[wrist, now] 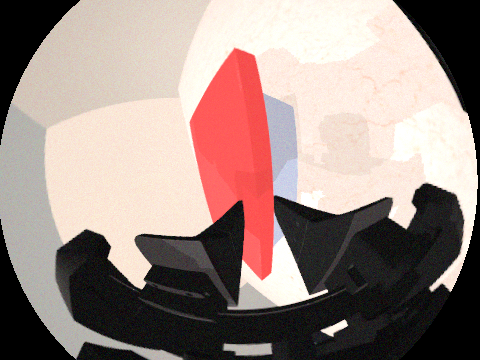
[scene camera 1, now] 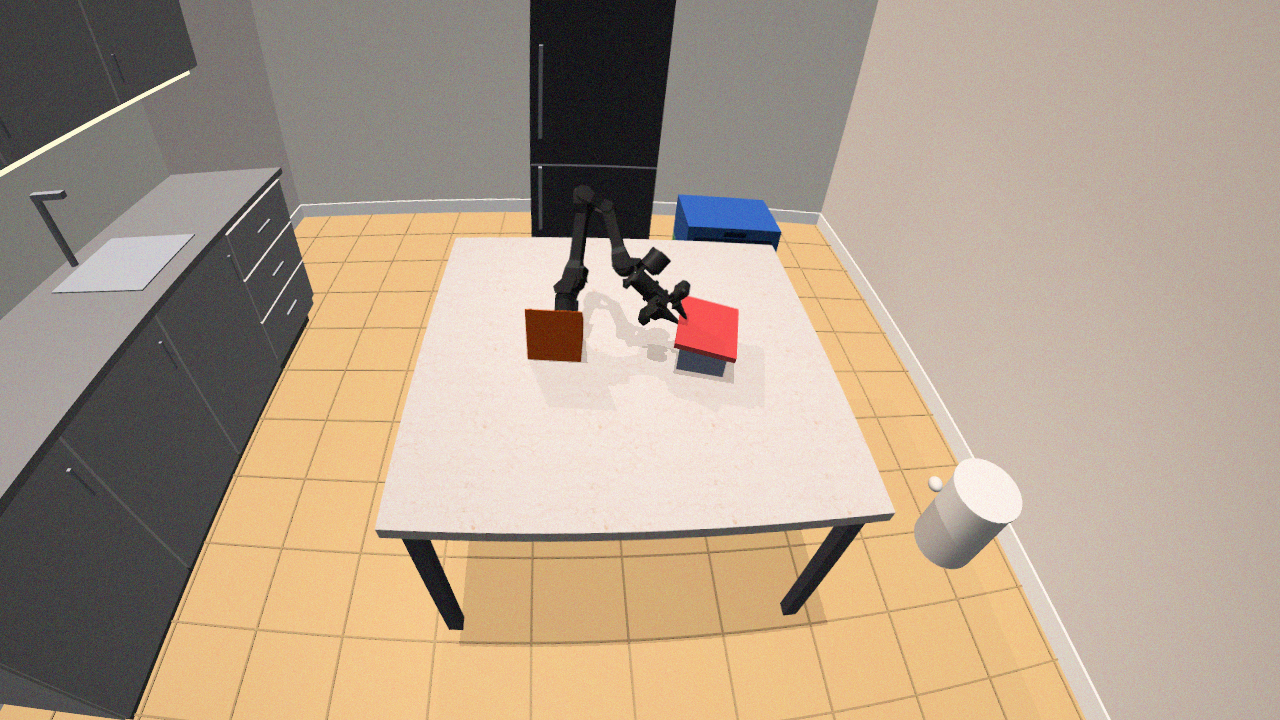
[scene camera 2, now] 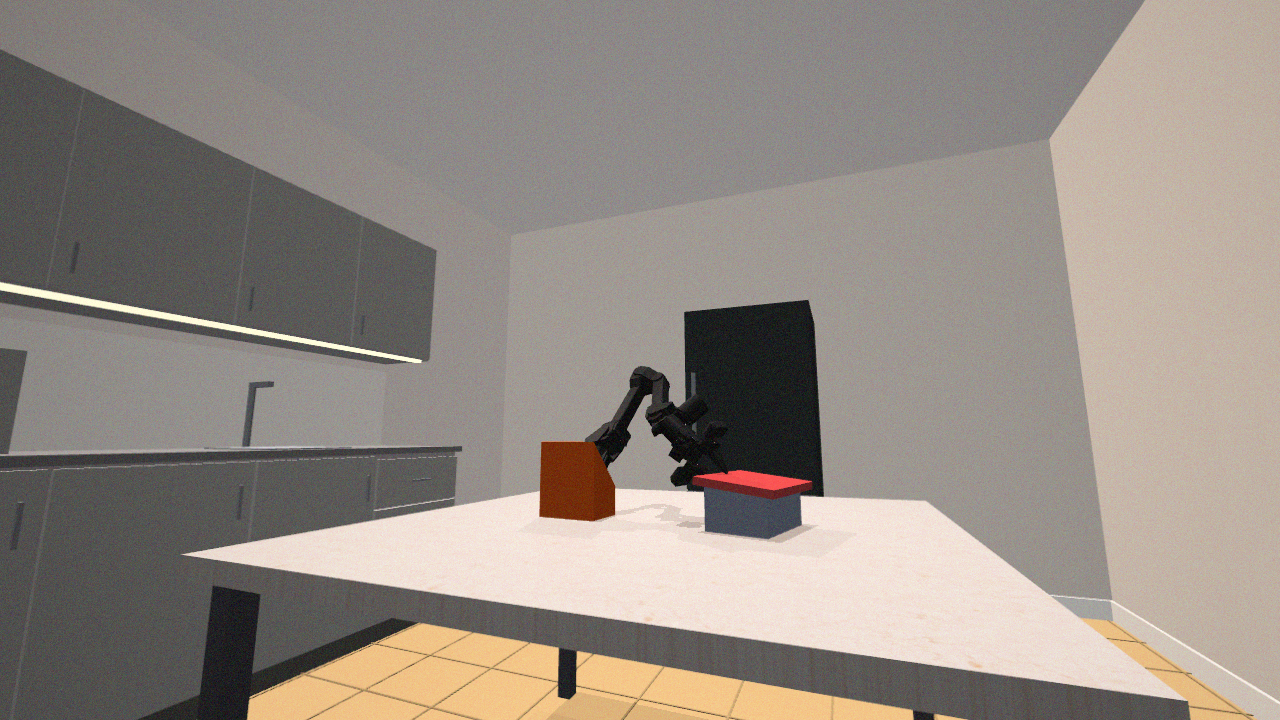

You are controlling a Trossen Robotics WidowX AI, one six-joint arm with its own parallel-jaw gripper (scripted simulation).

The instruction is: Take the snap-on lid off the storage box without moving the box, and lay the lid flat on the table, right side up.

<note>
I see my gripper, a flat red lid and a grey-blue storage box.
My gripper is seen too in the wrist view and in scene camera 1.
</note>
